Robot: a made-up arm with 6 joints.
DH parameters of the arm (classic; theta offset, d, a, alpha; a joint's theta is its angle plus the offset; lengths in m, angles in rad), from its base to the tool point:
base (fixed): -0.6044 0 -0.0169 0
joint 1: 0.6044 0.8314 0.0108 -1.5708
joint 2: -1.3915 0 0.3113 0
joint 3: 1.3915 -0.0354 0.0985 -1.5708
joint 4: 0 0.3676 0.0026 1.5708
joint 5: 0 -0.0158 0.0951 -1.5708
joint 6: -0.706 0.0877 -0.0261 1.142
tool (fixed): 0.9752 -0.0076 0 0
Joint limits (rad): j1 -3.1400..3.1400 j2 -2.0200..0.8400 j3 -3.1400..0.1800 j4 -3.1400..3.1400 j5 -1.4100..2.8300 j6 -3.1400..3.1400
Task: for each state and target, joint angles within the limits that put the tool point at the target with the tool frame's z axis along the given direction. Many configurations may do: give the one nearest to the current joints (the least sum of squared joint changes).
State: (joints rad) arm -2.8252 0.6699 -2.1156 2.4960 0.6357 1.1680
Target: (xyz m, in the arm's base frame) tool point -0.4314 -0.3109 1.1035 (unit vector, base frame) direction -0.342 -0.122 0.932
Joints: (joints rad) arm -2.4796 -0.0720 -1.2439 2.1585 0.8970 0.4777
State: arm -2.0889 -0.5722 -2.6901 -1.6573 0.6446 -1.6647
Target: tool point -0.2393 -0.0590 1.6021 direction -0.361 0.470 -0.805
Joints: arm -2.4812 -0.2081 -2.2653 -0.8965 1.1159 -0.8454
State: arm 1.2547 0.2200 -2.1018 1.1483 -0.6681 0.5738
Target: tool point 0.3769 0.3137 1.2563 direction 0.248 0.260 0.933
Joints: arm 0.9721 0.1837 -1.9165 1.4999 -0.8641 0.3662
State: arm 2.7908 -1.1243 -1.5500 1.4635 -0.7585 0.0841
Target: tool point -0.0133 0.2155 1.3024 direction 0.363 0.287 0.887
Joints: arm 2.2934 -0.7143 -1.3335 1.8416 -0.9289 0.5181
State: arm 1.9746 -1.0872 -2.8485 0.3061 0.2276 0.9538
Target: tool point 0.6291 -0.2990 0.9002 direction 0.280 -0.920 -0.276
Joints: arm 2.4909 -1.5417 -2.7748 0.8212 -0.7727 0.1863
